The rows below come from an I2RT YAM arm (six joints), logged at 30 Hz.
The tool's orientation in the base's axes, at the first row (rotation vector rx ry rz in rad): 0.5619, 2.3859, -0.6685
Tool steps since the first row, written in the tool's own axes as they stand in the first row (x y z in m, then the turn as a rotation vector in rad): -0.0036, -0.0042, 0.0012, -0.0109, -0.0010, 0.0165; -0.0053, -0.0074, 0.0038, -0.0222, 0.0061, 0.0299; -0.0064, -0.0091, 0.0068, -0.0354, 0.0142, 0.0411; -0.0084, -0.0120, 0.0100, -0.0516, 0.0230, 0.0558; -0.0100, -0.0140, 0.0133, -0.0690, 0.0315, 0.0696; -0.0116, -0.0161, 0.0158, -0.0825, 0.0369, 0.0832
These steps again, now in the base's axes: 0.0009, -0.0048, 0.0028, 0.0145, -0.0128, -0.0043; 0.0016, -0.0092, 0.0031, 0.0322, -0.0175, -0.0087; 0.0028, -0.0125, 0.0023, 0.0510, -0.0207, -0.0108; 0.0041, -0.0171, 0.0023, 0.0738, -0.0260, -0.0136; 0.0056, -0.0209, 0.0016, 0.0969, -0.0313, -0.0149; 0.0067, -0.0244, 0.0016, 0.1155, -0.0380, -0.0176
